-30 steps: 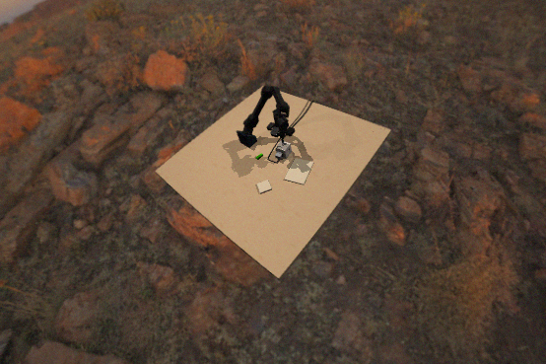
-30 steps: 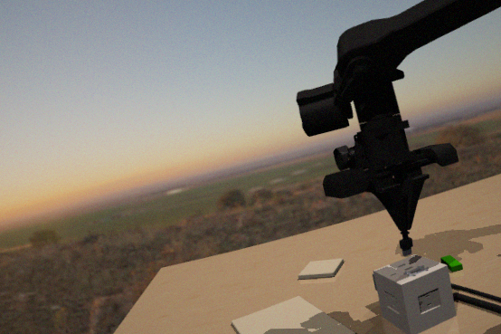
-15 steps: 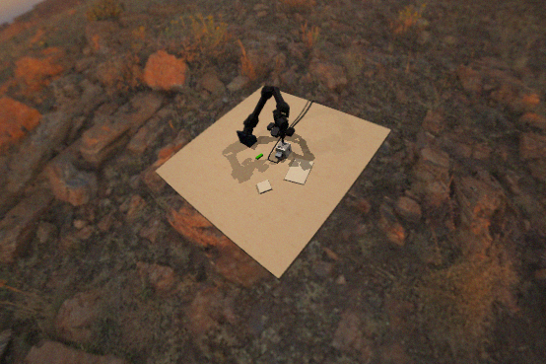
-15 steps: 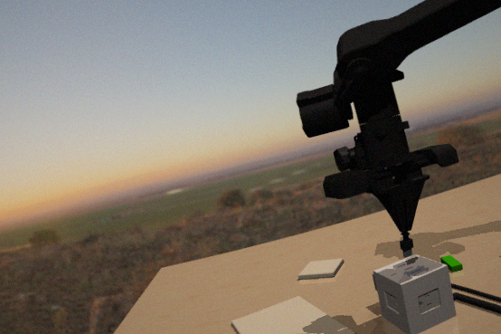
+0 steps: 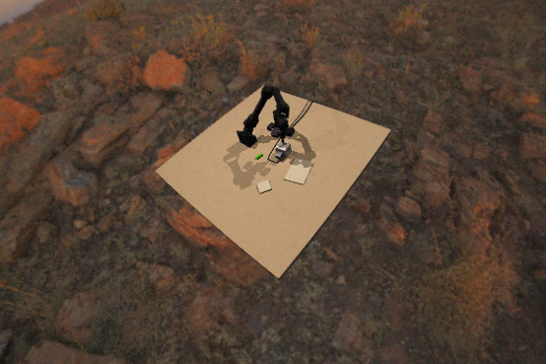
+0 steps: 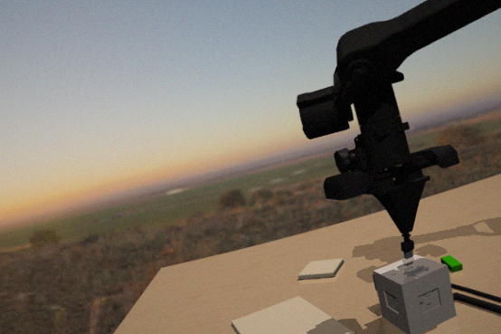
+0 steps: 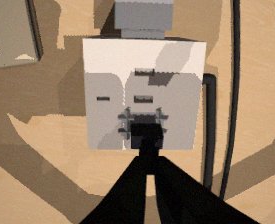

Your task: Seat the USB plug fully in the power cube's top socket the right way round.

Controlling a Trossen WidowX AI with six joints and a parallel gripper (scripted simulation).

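The USB socket lies 6 cm below my gripper tip. Also, from my gripper tip: white plate (18 cm ahead, 11 cm to the right, 13 cm below); black USB plug (2 cm below); green block (15 cm behind, 12 cm to the right, 13 cm below).
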